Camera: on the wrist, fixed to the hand. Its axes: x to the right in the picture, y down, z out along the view.
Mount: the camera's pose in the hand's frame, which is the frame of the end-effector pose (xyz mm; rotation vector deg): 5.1 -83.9 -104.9 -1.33 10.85 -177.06
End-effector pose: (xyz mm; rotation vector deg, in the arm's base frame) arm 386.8 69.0 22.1 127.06 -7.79 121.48
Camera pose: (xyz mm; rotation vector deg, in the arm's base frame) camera 292.3 164.0 32.8 2.31 91.48 3.10
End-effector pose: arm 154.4 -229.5 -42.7 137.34 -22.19 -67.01
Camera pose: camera 245.7 -131.5 -31.3 -26.61 -127.28 25.85
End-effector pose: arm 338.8 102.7 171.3 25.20 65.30 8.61
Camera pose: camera 237.5 55.9 96.4 -93.63 46.44 -138.34
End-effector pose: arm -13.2 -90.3 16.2 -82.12 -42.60 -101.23
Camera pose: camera -141.1 -128.2 -0.1 -40.80 69.29 53.91
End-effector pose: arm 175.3 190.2 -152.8 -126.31 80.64 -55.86
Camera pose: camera 157.1 230.5 -25.8 72.34 110.19 33.07
